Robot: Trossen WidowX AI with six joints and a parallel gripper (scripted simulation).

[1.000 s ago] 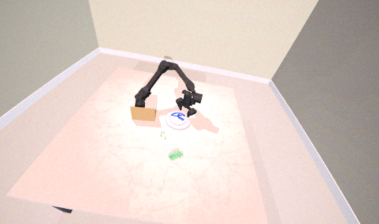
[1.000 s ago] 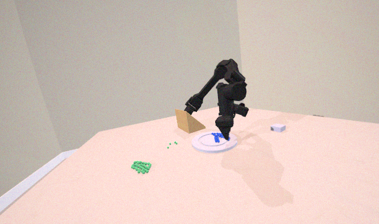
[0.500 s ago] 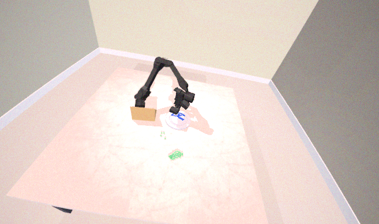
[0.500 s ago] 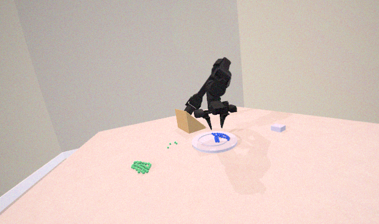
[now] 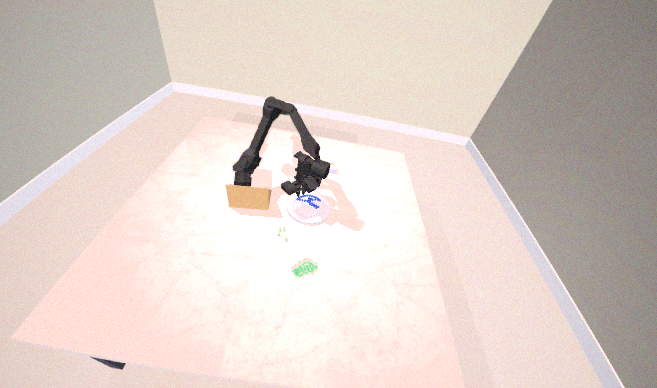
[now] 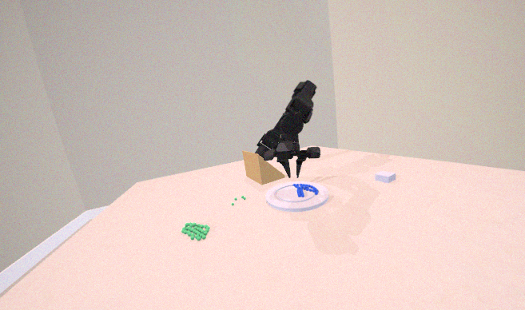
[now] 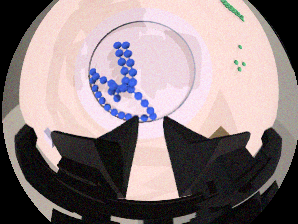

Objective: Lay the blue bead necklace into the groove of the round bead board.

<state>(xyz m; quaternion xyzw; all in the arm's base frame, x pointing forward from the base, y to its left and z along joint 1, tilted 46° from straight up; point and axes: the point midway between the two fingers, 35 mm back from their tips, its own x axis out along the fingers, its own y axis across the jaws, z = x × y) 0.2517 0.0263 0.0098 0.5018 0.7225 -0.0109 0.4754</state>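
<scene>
My gripper tip is 40 mm short of the round white bead board, 40 mm above it and 30 mm to the left of it. Also, from my gripper tip: small grey block (270 mm to the left, 150 mm ahead, 30 mm below).
</scene>
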